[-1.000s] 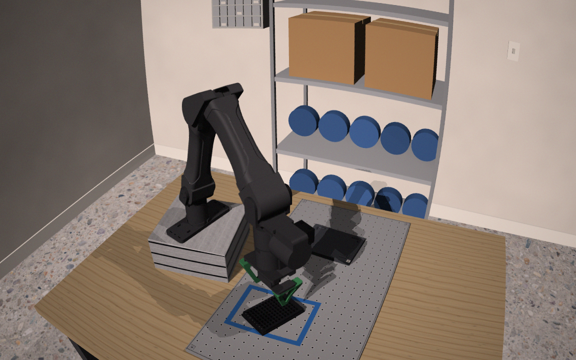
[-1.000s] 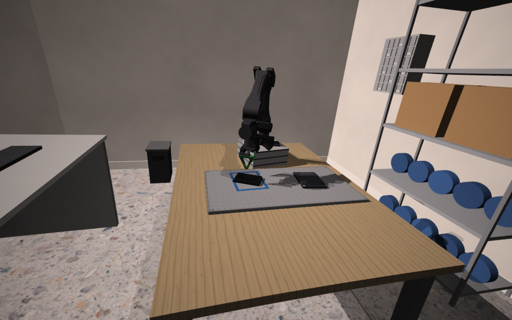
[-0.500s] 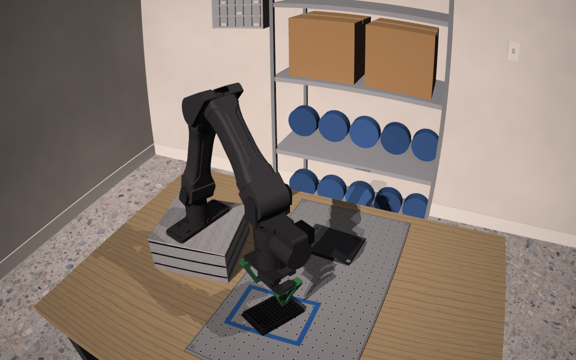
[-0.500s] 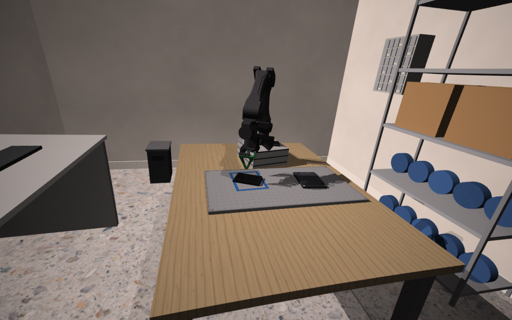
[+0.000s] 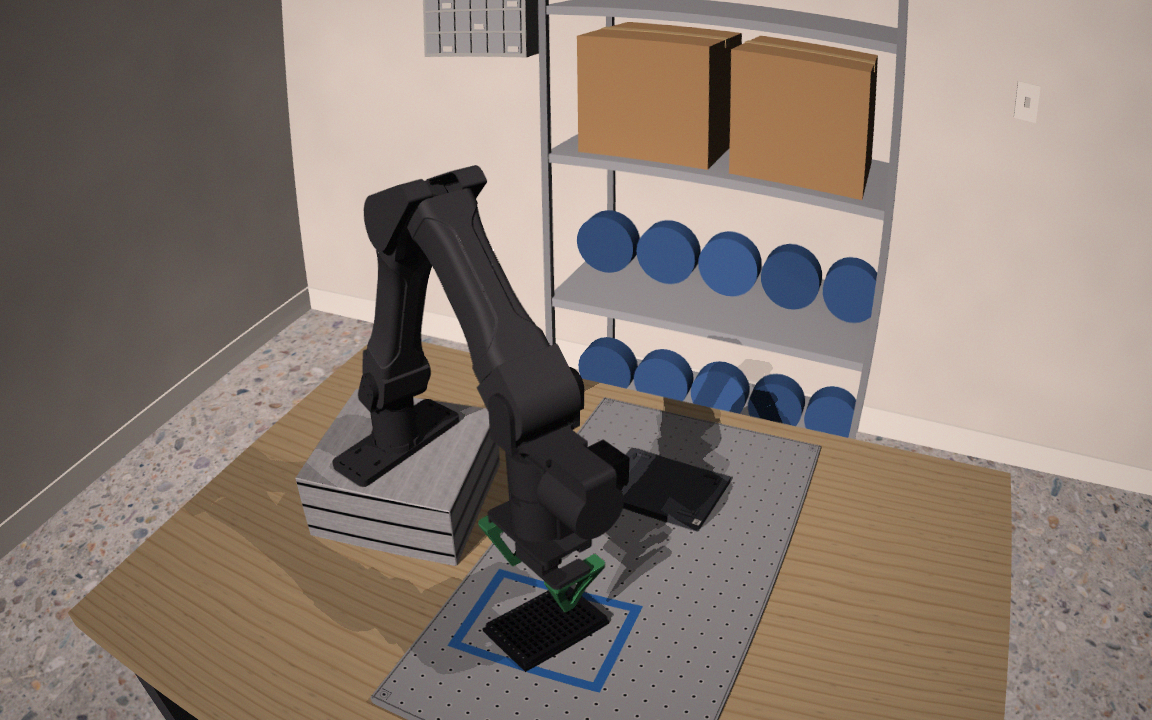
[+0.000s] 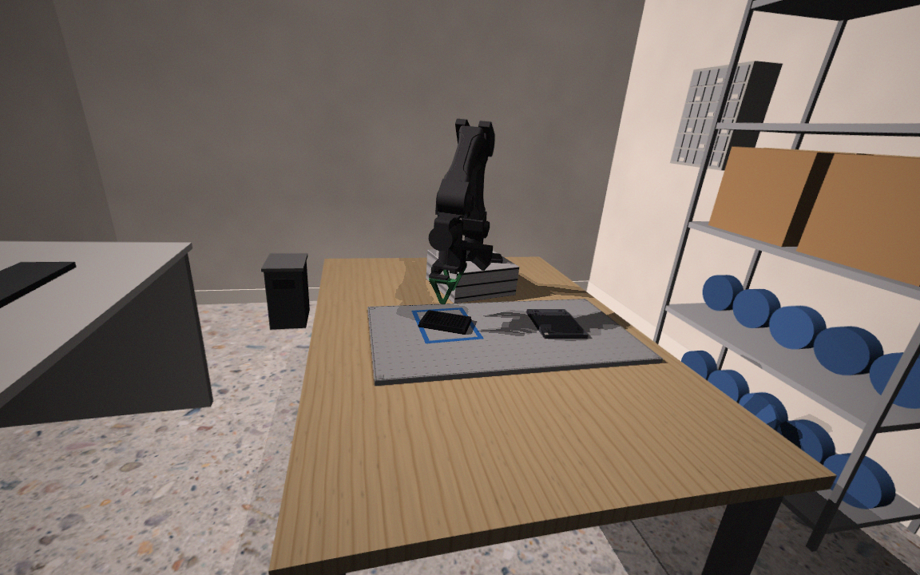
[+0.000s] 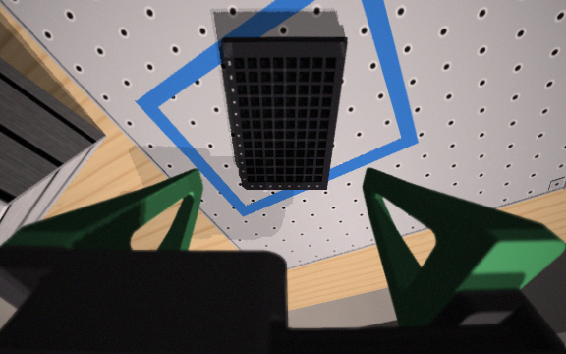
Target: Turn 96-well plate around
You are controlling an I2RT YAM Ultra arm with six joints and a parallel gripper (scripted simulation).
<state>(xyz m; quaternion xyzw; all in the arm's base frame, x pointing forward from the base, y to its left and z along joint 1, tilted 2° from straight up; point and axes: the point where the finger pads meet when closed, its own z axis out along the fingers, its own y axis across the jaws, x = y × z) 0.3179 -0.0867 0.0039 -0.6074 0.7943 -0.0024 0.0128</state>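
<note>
Right now my hand is 8 cm above the black 96-well plate. From my hand the other things lie so: white A1 label: 6 cm ahead, 26 cm to the left, 8 cm below; dark plate nest N1: 2 cm behind, 31 cm to the left, 8 cm below.
</note>
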